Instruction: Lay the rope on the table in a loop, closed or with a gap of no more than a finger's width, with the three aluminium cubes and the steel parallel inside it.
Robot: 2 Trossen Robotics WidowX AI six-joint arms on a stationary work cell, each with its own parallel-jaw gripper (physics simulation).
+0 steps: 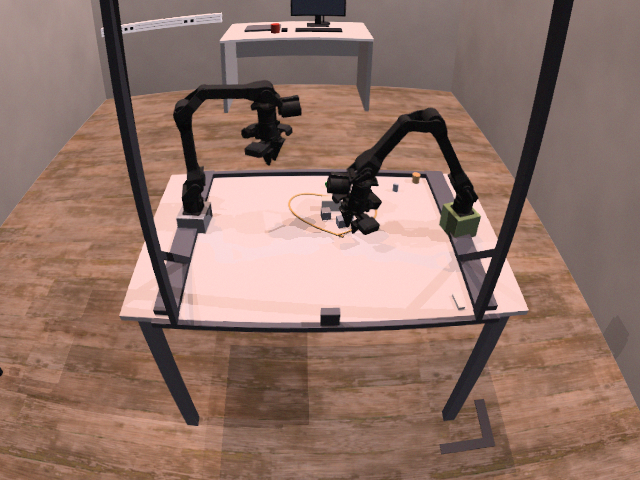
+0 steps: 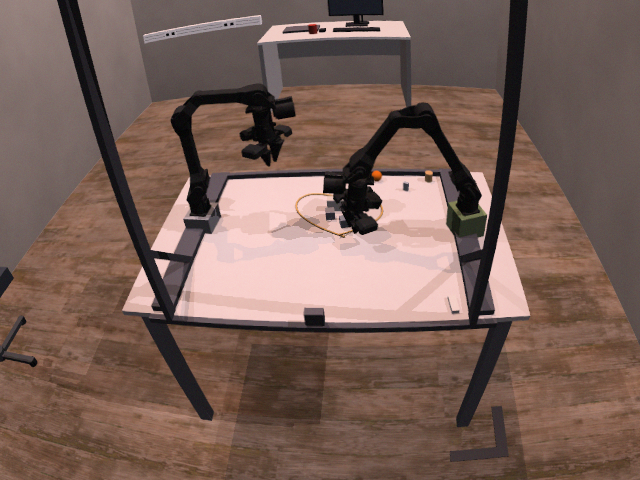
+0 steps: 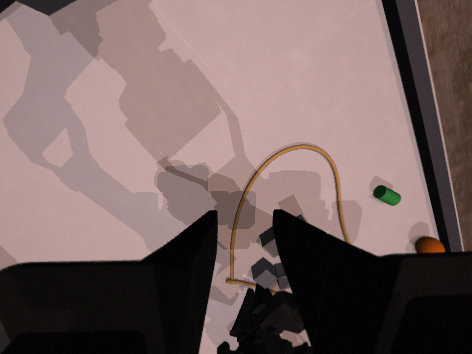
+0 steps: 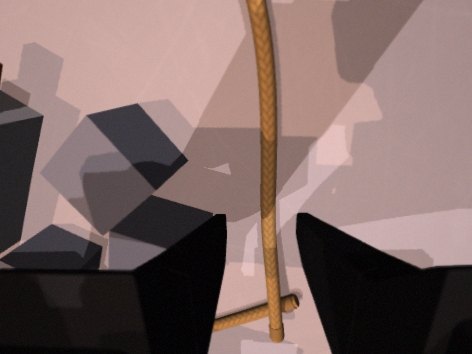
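Pixels of known places: left gripper, fingertip midpoint: (image 1: pixel 271 162) (image 2: pixel 272 163) (image 3: pixel 245 218); right gripper, fingertip midpoint: (image 1: pixel 350 230) (image 2: pixel 352 229) (image 3: pixel 255 283) (image 4: pixel 261 223); left arm's base at its link origin: (image 1: pixel 193 209) (image 2: pixel 200 210); right arm's base at its link origin: (image 1: pixel 462 210) (image 2: pixel 467 208).
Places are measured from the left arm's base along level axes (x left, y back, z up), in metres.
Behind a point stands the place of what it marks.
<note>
The tan rope (image 1: pixel 305 194) @[x 0.198, y -0.361, z -0.057 m] (image 2: pixel 296 205) @[x 0.121, y -0.313, z -0.053 m] (image 3: pixel 302 146) @[x 0.166, y -0.313, z -0.054 m] (image 4: pixel 268 175) @[x 0.019, y -0.545, z -0.054 m] lies in a loop on the table; its two ends cross at the front. An aluminium cube (image 1: pixel 325 213) @[x 0.057, y -0.440, z -0.033 m] (image 2: pixel 330 213) @[x 0.058, y -0.445, z -0.033 m] (image 3: pixel 268 240) @[x 0.067, y -0.426, z -0.035 m] and a second cube (image 1: pixel 340 221) @[x 0.018, y -0.490, z -0.033 m] (image 3: pixel 263 272) @[x 0.037, y -0.478, z -0.031 m] are inside; a third cube (image 3: pixel 281 275) @[x 0.061, y -0.500, z -0.032 m] stands beside the second. The steel parallel (image 1: pixel 330 205) @[x 0.106, y -0.454, z -0.035 m] shows partly behind the first cube, inside the loop. My right gripper (image 1: pixel 351 227) @[x 0.008, y -0.524, z -0.058 m] (image 2: pixel 351 227) @[x 0.008, y -0.524, z -0.058 m] (image 4: pixel 261 223) @[x 0.008, y -0.524, z -0.058 m] is open, low over the rope near the crossing, a finger on each side, not gripping. My left gripper (image 1: pixel 270 159) @[x 0.075, y -0.263, z 0.144 m] (image 2: pixel 270 160) @[x 0.075, y -0.263, z 0.144 m] (image 3: pixel 245 218) @[x 0.075, y -0.263, z 0.144 m] is open, empty, high at the left.
A green cylinder (image 3: pixel 387 195) @[x 0.260, y -0.436, z -0.038 m] and an orange ball (image 2: pixel 376 175) @[x 0.300, y -0.578, z -0.028 m] (image 3: pixel 431 245) @[x 0.312, y -0.560, z -0.031 m] are behind the loop. A small blue cylinder (image 1: pixel 395 187) @[x 0.256, y -0.688, z -0.040 m] (image 2: pixel 405 186) @[x 0.255, y -0.688, z -0.041 m] and a tan cylinder (image 1: pixel 415 178) @[x 0.325, y -0.773, z -0.036 m] (image 2: pixel 428 176) @[x 0.324, y -0.775, z -0.033 m] stand at back right. A thin pale piece (image 1: pixel 458 301) @[x -0.301, y -0.845, z -0.048 m] (image 2: pixel 453 304) @[x -0.301, y -0.847, z -0.048 m] lies front right.
</note>
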